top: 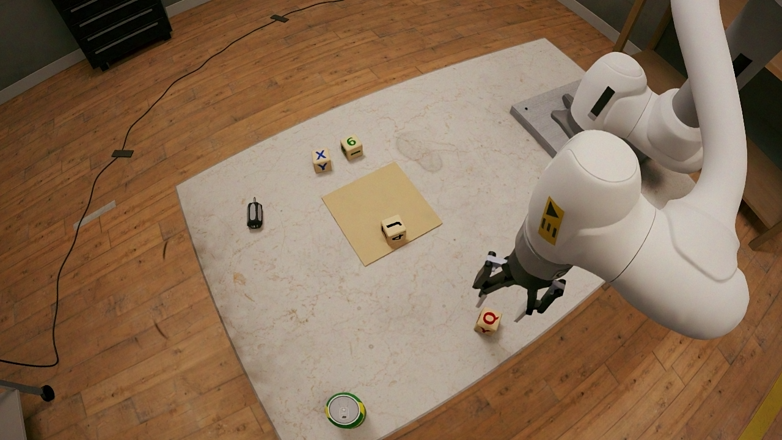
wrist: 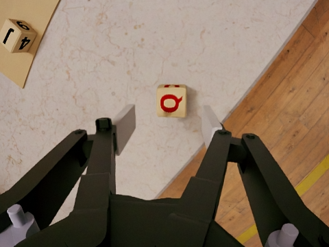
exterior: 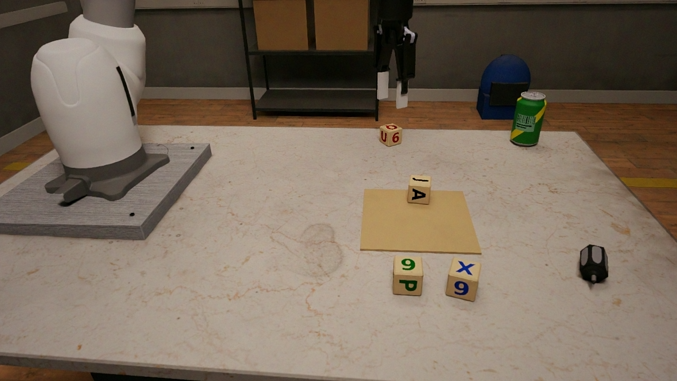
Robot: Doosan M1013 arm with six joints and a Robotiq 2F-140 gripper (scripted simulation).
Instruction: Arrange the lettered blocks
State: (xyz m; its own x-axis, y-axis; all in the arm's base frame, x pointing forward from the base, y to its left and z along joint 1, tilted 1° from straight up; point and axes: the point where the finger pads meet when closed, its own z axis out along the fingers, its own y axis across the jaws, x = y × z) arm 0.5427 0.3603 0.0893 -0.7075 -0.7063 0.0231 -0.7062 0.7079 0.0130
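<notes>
My gripper is now 11 cm short of the tan mat, 33 cm to the left of it and 13 cm above it. Round my hand: black tool (38 cm ahead, 42 cm to the right, 12 cm below); green can (32 cm ahead, 7 cm to the left, 7 cm below).
</notes>
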